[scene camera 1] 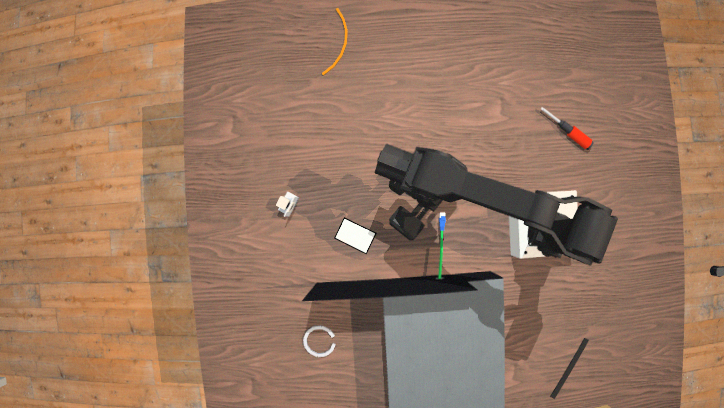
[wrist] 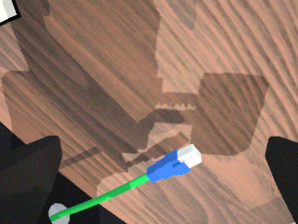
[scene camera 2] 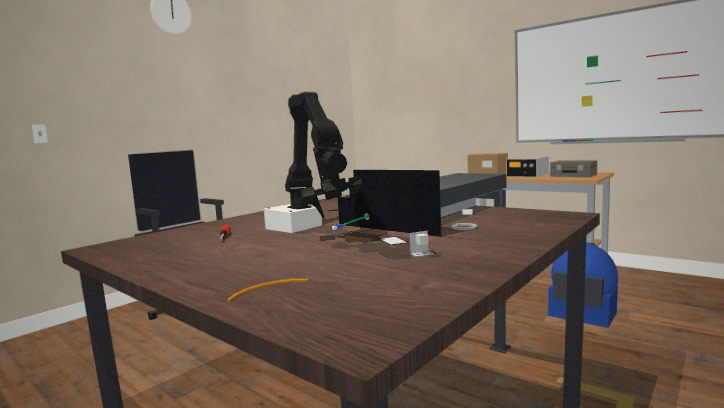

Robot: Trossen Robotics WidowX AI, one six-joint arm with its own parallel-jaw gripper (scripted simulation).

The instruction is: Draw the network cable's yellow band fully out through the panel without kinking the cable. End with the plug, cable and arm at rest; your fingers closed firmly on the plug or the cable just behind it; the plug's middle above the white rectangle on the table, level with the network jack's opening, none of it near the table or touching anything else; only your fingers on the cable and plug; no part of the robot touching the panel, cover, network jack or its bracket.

Labels:
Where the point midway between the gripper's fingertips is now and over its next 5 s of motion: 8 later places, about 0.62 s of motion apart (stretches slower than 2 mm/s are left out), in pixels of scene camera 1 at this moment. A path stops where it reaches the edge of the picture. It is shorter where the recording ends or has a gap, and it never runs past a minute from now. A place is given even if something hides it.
My gripper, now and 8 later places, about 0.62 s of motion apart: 425,206; 428,226; 430,243; 433,260; 436,261; 440,253; 444,249; 444,243; 446,241

